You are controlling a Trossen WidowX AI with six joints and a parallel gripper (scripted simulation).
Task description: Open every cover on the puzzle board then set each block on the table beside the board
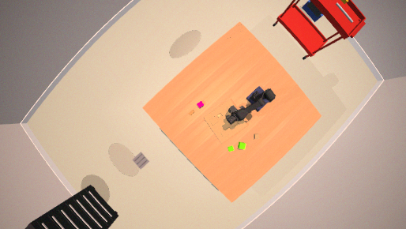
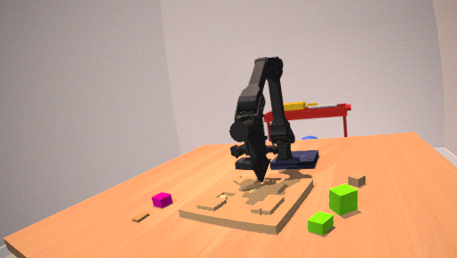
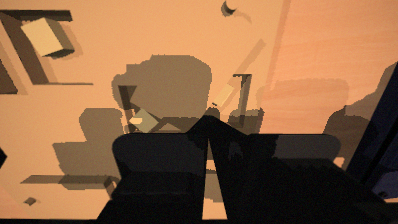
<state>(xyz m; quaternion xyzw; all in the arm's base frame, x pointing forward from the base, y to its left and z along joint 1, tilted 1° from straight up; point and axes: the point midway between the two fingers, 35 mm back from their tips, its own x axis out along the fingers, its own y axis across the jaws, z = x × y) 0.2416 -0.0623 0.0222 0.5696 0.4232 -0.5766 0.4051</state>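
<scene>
Now: the tan puzzle board 90 mm ahead of my gripper tip and 20 mm to the right of it. From my gripper tip the other things lie so: magenta block 300 mm to the right, 120 mm ahead, 10 mm below; small green block 270 mm ahead, 180 mm to the left, 10 mm below; large green block 240 mm to the left, 190 mm ahead.
</scene>
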